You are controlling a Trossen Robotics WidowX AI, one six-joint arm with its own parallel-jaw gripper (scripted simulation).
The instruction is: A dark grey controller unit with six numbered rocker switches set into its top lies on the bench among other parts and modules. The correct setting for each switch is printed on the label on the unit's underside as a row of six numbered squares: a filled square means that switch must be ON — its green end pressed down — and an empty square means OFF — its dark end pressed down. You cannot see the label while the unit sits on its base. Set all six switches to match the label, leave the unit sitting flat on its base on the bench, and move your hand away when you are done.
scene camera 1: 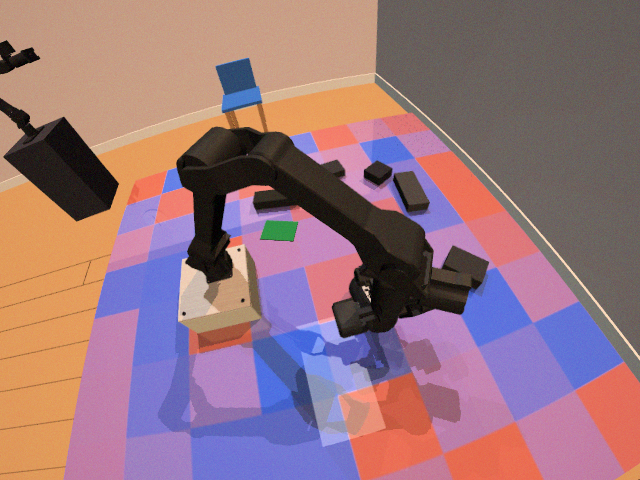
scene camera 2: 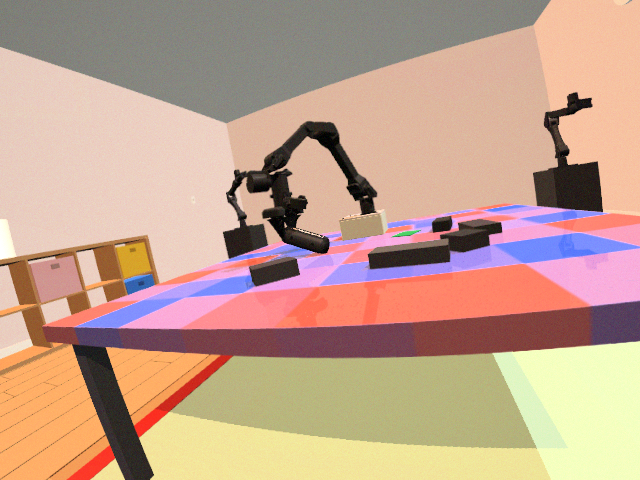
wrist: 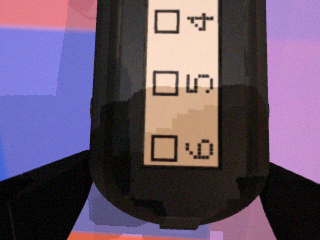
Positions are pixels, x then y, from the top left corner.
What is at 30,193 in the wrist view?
The gripper.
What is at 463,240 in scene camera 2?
A cube.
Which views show the gripper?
Scene camera 1, scene camera 2 and the wrist view: all of them.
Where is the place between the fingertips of the gripper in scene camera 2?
288,237
